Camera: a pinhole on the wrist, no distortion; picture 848 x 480 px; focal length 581.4 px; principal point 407.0 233.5 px. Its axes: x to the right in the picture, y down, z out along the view. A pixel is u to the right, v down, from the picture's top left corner.
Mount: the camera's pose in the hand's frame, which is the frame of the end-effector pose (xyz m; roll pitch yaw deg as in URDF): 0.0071 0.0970 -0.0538 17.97 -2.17 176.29
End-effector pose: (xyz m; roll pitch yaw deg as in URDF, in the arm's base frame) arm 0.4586 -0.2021 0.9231 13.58 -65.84 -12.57
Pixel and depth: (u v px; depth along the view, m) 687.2 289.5 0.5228
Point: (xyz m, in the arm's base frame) -0.0569 0.0245 0.9326
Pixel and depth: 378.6 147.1 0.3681
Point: 0.2232 0.0426 1.1030
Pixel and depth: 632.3 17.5 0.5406
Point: 0.0229 0.2620 0.9821
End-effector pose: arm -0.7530 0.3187 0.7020 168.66 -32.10 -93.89
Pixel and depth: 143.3 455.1 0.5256
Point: -0.9340 -0.1482 0.4370
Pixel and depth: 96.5 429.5 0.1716
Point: -0.8737 0.1823 0.6699
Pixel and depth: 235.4 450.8 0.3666
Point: -0.9072 0.0537 0.5059
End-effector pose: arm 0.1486 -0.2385 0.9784 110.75 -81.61 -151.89
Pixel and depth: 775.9 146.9 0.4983
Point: 0.0984 0.3049 0.7300
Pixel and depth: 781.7 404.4 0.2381
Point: 0.0897 -0.0126 0.8489
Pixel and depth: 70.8 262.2 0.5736
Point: -0.1191 0.2254 1.3483
